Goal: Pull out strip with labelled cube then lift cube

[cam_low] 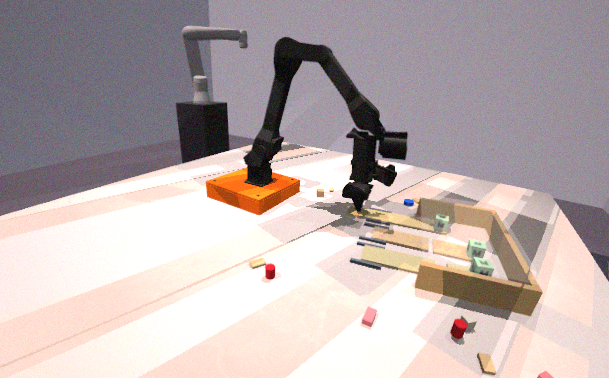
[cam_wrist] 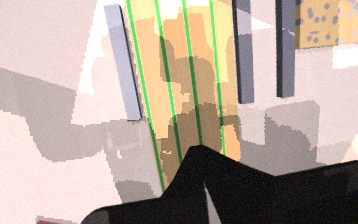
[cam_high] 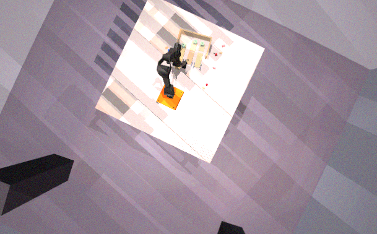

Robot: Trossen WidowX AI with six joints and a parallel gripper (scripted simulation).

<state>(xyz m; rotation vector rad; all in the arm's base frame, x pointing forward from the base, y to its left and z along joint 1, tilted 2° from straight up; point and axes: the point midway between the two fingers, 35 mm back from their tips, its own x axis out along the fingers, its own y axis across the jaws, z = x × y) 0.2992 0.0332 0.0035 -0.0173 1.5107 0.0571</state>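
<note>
My gripper tip is now 10 cm short of the green-lined tan strip. The rest, counted from my gripper tip: blue disc 12 cm ahead, 13 cm to the left.
</note>
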